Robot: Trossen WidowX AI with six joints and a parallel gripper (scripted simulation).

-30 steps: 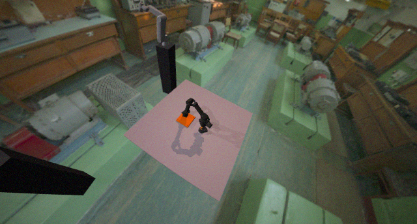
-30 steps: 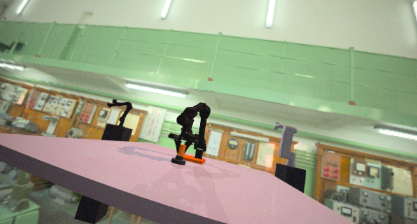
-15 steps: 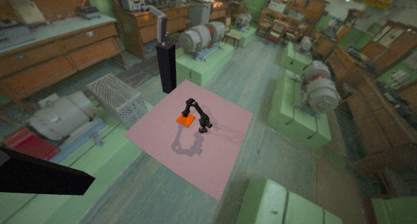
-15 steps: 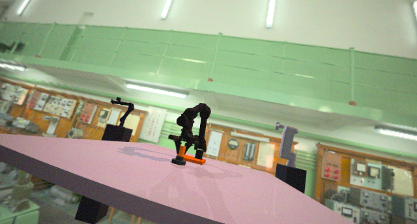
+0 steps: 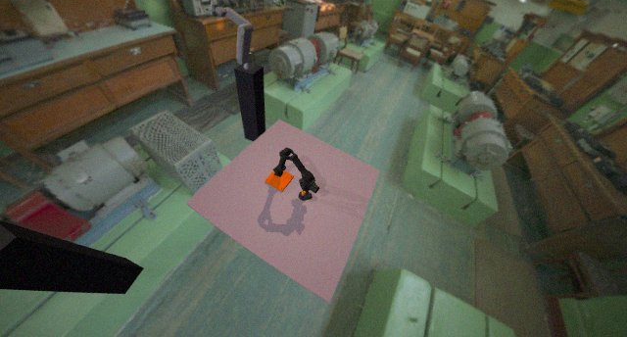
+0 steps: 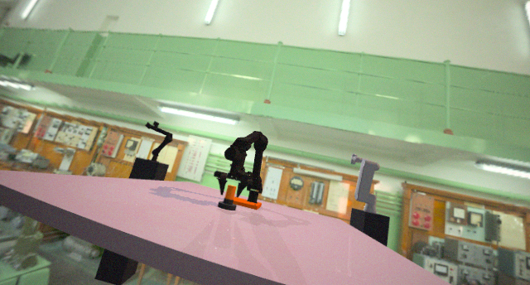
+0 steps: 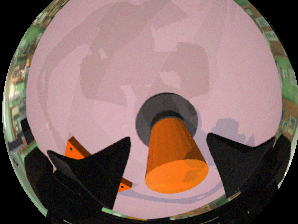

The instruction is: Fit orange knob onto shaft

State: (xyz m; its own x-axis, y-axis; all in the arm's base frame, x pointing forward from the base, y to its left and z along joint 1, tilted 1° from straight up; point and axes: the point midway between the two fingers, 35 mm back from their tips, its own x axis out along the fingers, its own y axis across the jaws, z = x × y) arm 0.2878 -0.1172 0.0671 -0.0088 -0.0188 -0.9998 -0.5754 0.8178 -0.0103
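The orange knob lies 3 cm above my gripper tip. Also, from my gripper tip: round pedestal: 2 cm below.
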